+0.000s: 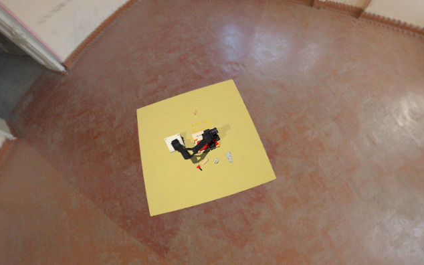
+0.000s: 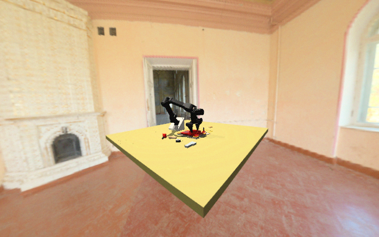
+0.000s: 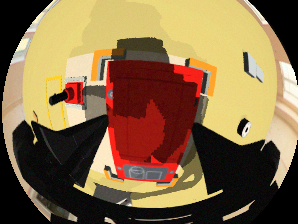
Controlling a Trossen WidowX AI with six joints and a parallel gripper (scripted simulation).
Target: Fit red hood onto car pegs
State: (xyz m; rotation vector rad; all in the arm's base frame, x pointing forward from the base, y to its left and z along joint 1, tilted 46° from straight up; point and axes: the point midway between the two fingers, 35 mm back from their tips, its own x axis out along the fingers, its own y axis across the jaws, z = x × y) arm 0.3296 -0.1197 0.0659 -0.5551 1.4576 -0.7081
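My gripper tip is now right at the red hood.
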